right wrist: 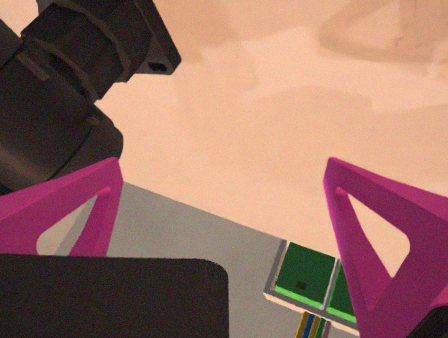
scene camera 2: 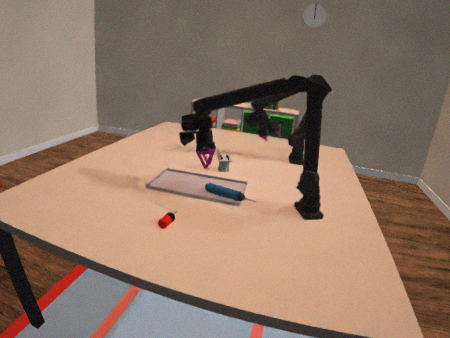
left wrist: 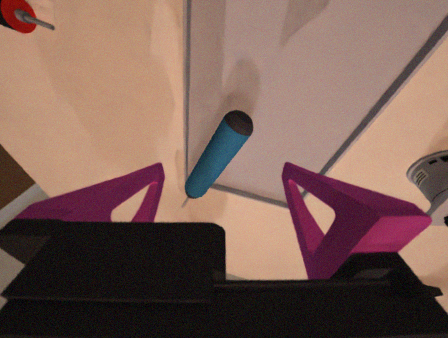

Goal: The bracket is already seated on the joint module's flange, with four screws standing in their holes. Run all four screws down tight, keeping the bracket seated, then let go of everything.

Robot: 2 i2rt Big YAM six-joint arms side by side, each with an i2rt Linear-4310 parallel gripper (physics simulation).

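Frame: origin at the left arm's base, x ahead, y left, z up, level; millimetres.
Seen in the pictures: left gripper, fingertip midpoint: [scene camera 2: 207, 166] [left wrist: 223, 169]; right gripper, fingertip midpoint: [right wrist: 223, 168] [scene camera 2: 273, 138]; left arm's base at its link origin: [scene camera 2: 307, 211]; right arm's base at its link origin: [right wrist: 117, 9] [scene camera 2: 295, 161].
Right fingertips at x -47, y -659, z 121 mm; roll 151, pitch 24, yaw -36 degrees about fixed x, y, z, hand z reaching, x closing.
Offsets run from my right fingertips to a thing's top centre. Level surfaces: height alone.
The joint module @(dx +339, dy +226, dz -57 mm) [scene camera 2: 223, 167] [left wrist: 434, 177] stands behind the tray, with the grey bracket @(dx +357, dy +209, dz -44 mm) [scene camera 2: 220, 156] on top in the scene view. Small dark spots show at the bracket; I cannot count the screws or tell their depth. The blue screwdriver @(dx +359, dy +550, dz -70 mm) [scene camera 2: 223, 191] [left wrist: 217, 155] lies in the tray @(dx +482, dy +426, dz -105 mm) [scene camera 2: 175, 180] [left wrist: 310, 100], its tip over the rim. My left gripper [scene camera 2: 205, 166] [left wrist: 223, 169] is open and empty, above the tray's back side and left of the module in the scene view. My right gripper [scene camera 2: 272, 136] [right wrist: 223, 168] is open and empty, raised farther back.
A short red screwdriver @(dx +602, dy +713, dz -87 mm) [scene camera 2: 166, 220] [left wrist: 17, 15] lies on the table @(dz -121 mm) [scene camera 2: 225, 255] in front of the tray. The left arm's base [scene camera 2: 309, 212] stands right of the tray in the scene view. A shelf with green bins [scene camera 2: 281, 125] [right wrist: 305, 272] stands beyond the table.
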